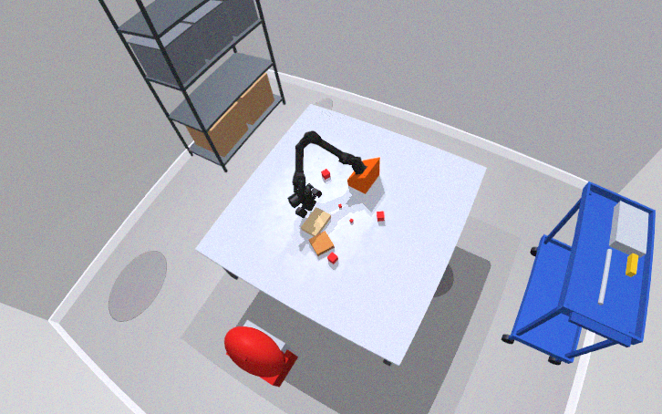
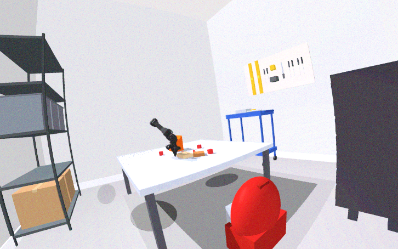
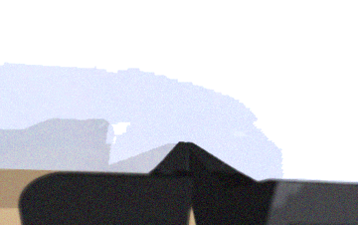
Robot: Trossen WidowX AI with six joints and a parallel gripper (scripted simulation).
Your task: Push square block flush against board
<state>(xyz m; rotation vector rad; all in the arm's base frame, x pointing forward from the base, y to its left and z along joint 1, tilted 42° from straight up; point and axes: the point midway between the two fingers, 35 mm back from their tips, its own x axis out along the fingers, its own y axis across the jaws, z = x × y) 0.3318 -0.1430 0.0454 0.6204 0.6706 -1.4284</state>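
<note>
Now: the tan board 5 cm ahead of my gripper tip, 8 cm to the left of it and 1 cm above it. From my gripper tip the other things lie so: square block 14 cm ahead, 18 cm to the left, 1 cm above.
</note>
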